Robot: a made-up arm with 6 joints.
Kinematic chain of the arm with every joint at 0, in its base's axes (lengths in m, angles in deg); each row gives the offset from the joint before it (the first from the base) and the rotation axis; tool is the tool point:
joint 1: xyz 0 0 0.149 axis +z
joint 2: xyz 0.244 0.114 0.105 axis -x
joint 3: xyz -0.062 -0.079 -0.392 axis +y
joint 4: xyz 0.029 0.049 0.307 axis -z
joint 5: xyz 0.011 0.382 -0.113 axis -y
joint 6: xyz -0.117 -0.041 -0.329 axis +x
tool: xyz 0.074 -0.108 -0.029
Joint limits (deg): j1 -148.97..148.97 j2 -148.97..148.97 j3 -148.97..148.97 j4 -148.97..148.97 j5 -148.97..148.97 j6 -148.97..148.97
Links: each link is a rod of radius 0.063 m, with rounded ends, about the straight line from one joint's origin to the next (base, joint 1, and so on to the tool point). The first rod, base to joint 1, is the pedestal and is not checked.
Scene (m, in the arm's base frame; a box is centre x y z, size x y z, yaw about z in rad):
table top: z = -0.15
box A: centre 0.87 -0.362 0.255 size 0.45 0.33 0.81 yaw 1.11
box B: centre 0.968 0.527 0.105 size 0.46 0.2 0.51 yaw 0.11
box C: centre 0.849 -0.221 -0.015 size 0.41 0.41 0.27 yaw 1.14
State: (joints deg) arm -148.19 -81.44 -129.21 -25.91 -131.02 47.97
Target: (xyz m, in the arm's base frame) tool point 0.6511 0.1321 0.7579
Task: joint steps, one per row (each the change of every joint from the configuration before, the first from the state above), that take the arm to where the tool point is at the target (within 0.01 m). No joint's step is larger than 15 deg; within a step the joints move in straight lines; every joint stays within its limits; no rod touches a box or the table.
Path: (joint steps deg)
1: -0.16 -13.51 2.06 -6.29 1.04 -7.44
2: -0.15 -13.50 2.05 -6.29 1.05 -7.44
3: -0.16 -13.51 2.06 -6.28 1.04 -7.44
4: -0.15 -13.50 2.05 -6.29 1.04 -7.44
5: -0.16 -13.51 2.06 -6.29 1.05 -7.43
6: 8.75 7.96 5.86 13.45 -5.79 9.93
7: 8.76 7.95 5.87 13.45 -5.80 9.94
8: 8.75 7.96 5.86 13.45 -5.79 9.94
9: 8.75 7.95 5.87 13.45 -5.79 9.94

